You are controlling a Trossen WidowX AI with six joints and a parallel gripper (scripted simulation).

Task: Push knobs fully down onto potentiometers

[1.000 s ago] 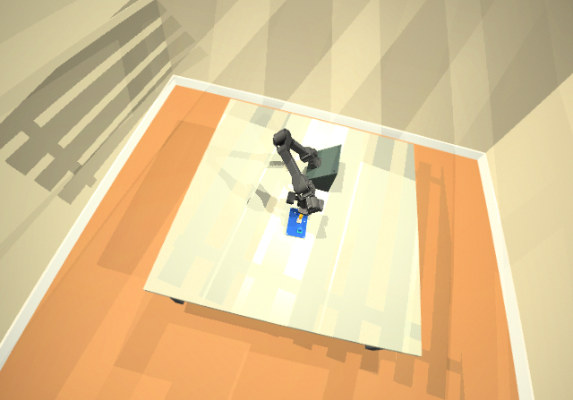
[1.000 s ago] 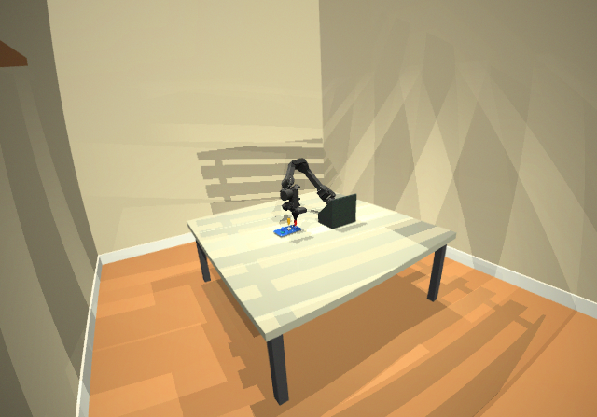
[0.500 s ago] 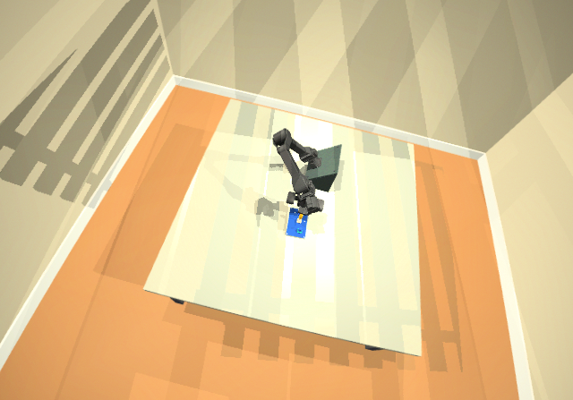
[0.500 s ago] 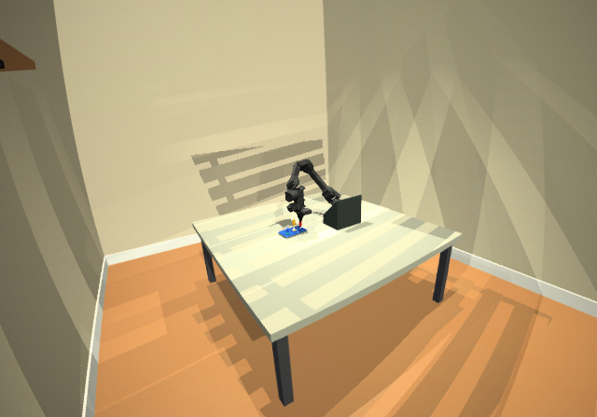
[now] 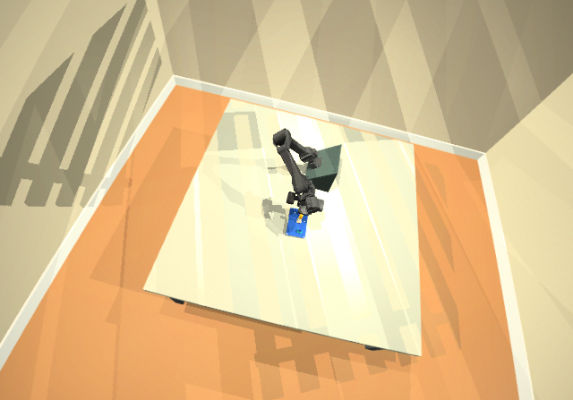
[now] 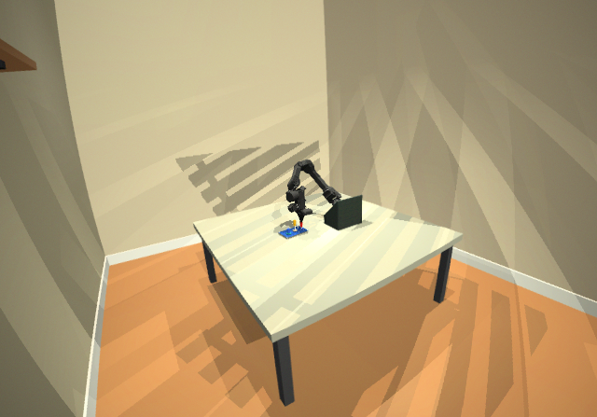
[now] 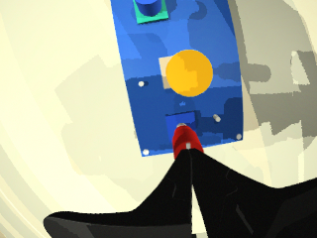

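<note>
Right now my gripper tip is 10 mm above the red knob. Also, from my gripper tip: yellow knob (50 mm ahead).
</note>
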